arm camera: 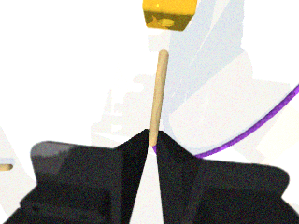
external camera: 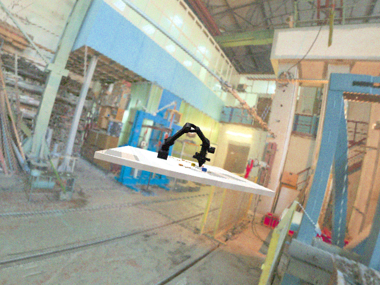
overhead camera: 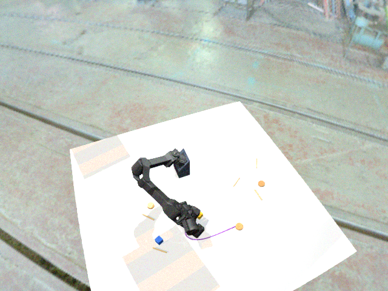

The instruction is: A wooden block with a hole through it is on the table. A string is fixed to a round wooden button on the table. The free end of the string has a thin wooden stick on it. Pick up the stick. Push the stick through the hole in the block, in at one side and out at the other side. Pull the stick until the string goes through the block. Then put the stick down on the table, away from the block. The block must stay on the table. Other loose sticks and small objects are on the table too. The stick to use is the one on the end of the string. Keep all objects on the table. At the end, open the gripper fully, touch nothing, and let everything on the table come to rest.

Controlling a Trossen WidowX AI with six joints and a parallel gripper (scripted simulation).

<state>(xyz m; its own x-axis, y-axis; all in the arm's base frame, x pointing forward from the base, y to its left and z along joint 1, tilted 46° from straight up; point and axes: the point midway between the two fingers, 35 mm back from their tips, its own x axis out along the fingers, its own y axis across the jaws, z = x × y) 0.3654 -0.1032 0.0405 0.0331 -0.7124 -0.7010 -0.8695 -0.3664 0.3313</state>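
Now: gripper tip 90 mm to the right of the yellow wooden block and 50 mm past it. From my gripper tip the other things lie so: blue cube: 150 mm to the right, 10 mm ahead; thin wooden stick: 10 mm to the left, 10 mm behind; round button: 260 mm to the left, 80 mm ahead, 10 mm below.
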